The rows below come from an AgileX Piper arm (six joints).
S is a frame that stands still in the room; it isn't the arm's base.
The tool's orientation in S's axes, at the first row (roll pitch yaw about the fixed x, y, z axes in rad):
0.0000, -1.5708, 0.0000
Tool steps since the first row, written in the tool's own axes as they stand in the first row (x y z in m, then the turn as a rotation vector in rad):
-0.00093, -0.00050, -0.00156, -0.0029, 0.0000, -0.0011
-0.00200, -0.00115, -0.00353, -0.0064, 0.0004, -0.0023
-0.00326, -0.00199, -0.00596, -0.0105, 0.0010, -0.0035
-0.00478, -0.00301, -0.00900, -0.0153, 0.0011, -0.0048
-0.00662, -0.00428, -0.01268, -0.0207, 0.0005, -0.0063
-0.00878, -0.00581, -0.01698, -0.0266, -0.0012, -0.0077
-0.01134, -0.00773, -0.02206, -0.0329, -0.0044, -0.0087
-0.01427, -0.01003, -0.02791, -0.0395, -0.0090, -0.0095
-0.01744, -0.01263, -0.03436, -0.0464, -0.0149, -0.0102
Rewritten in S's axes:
0.00156, -0.00050, -0.00093, 0.0011, 0.0000, -0.0029
0.00353, -0.00115, -0.00200, 0.0023, 0.0004, -0.0064
0.00596, -0.00199, -0.00326, 0.0035, 0.0010, -0.0105
0.00900, -0.00301, -0.00478, 0.0048, 0.0011, -0.0153
0.01268, -0.00428, -0.00662, 0.0063, 0.0005, -0.0207
0.01698, -0.00581, -0.00878, 0.0077, -0.0012, -0.0266
0.02206, -0.00773, -0.01134, 0.0087, -0.0044, -0.0329
0.02791, -0.01003, -0.01427, 0.0095, -0.0090, -0.0395
0.03436, -0.01263, -0.01744, 0.0102, -0.0149, -0.0464

